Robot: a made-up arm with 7 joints. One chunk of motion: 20 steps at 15 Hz.
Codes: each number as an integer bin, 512 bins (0 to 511) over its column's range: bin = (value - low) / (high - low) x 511, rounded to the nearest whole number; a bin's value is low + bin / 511 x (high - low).
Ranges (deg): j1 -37..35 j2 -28..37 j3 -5..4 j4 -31..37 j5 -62..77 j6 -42..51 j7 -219..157
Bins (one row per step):
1: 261 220 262 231 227 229 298
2: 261 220 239 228 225 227 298
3: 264 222 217 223 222 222 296
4: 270 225 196 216 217 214 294
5: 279 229 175 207 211 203 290
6: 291 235 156 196 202 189 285
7: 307 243 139 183 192 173 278
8: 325 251 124 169 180 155 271
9: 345 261 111 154 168 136 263
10: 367 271 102 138 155 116 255
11: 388 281 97 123 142 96 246
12: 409 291 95 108 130 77 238
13: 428 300 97 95 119 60 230
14: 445 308 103 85 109 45 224
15: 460 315 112 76 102 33 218
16: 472 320 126 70 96 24 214
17: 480 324 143 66 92 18 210
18: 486 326 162 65 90 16 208
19: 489 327 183 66 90 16 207
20: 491 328 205 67 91 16 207
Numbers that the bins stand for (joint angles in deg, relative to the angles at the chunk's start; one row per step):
1: -0.23 -0.02 -0.39 -0.26 -0.25 -0.32 0.27
2: -0.23 -0.02 -0.79 -0.66 -0.80 -0.69 0.27
3: 0.20 0.24 -1.18 -1.32 -1.61 -1.60 -1.20
4: 1.04 0.62 -1.55 -2.26 -2.97 -3.05 -2.67
5: 2.31 1.13 -1.92 -3.45 -4.60 -5.05 -5.61
6: 4.00 1.89 -2.25 -4.92 -7.05 -7.60 -9.29
7: 6.26 2.91 -2.55 -6.65 -9.77 -10.51 -14.44
8: 8.79 3.93 -2.82 -8.51 -13.04 -13.79 -19.59
9: 11.61 5.20 -3.05 -10.51 -16.30 -17.25 -25.48
10: 14.71 6.47 -3.20 -12.64 -19.84 -20.89 -31.37
11: 17.67 7.74 -3.29 -14.63 -23.37 -24.53 -37.99
12: 20.63 9.02 -3.33 -16.63 -26.64 -27.99 -43.88
13: 23.31 10.16 -3.29 -18.36 -29.63 -31.08 -49.76
14: 25.70 11.18 -3.19 -19.69 -32.35 -33.81 -54.18
15: 27.81 12.07 -3.03 -20.89 -34.25 -35.99 -58.59
16: 29.50 12.70 -2.78 -21.68 -35.89 -37.63 -61.54
17: 30.63 13.21 -2.48 -22.22 -36.97 -38.72 -64.48
18: 31.48 13.47 -2.15 -22.35 -37.52 -39.09 -65.95
19: 31.90 13.59 -1.78 -22.22 -37.52 -39.09 -66.69
20: 32.18 13.72 -1.39 -22.08 -37.25 -39.09 -66.69

